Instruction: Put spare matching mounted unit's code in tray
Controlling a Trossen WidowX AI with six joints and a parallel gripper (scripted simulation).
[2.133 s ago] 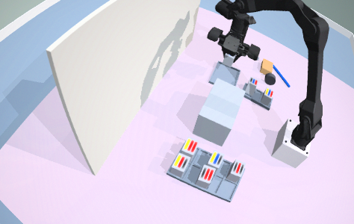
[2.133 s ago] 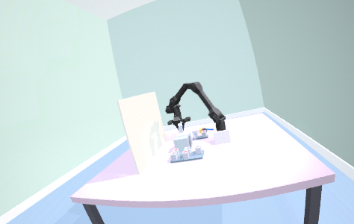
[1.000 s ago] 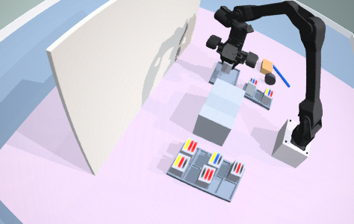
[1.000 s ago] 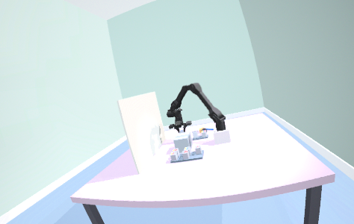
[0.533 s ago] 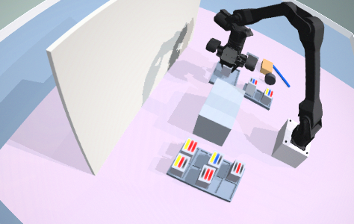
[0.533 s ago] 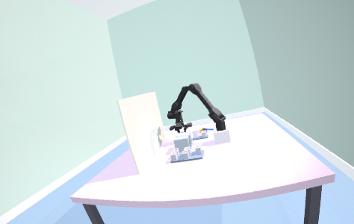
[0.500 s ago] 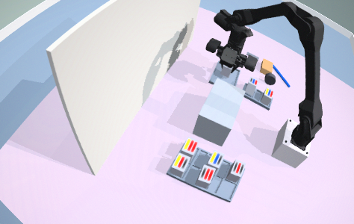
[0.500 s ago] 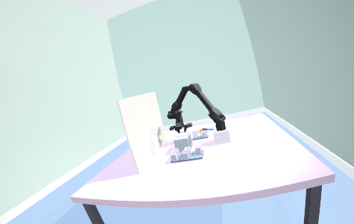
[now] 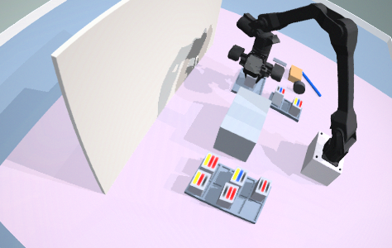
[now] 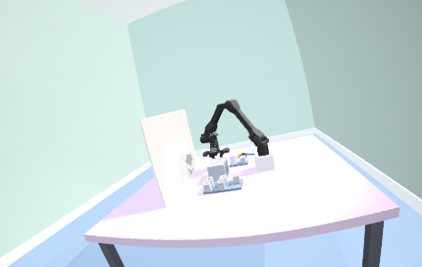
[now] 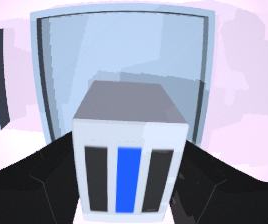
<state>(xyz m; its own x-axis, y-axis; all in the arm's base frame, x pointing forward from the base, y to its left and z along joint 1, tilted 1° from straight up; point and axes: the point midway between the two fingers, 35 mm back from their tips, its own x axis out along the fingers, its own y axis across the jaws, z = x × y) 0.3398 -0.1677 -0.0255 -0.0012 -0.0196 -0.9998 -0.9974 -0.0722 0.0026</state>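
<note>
Right now my gripper tip is 20 mm below the spare block. From my gripper tip the other things lie so: small rack (140 mm behind, 20 mm below, 10 mm to the left); black cylinder (170 mm behind, 100 mm to the right); shallow grey tray (20 mm below).
</note>
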